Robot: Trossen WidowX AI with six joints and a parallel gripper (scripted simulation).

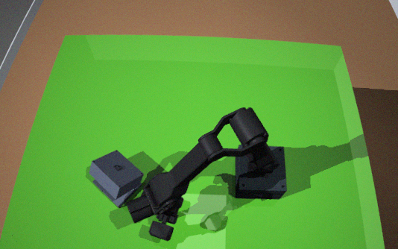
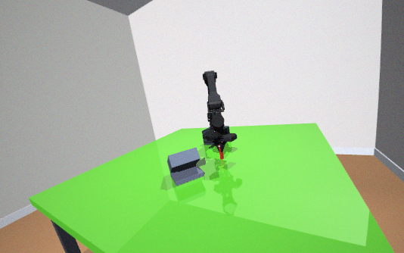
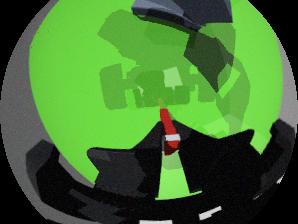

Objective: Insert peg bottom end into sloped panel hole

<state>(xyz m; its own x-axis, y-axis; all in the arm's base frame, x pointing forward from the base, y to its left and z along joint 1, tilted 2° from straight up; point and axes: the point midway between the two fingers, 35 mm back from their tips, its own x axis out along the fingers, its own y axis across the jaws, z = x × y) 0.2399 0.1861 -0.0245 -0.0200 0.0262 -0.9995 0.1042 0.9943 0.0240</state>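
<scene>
Right now the grey sloped panel is 200 mm ahead of my gripper tip, 80 mm to the right of it and 30 mm above it. Round my gripper tip: red peg: 20 mm above.
</scene>
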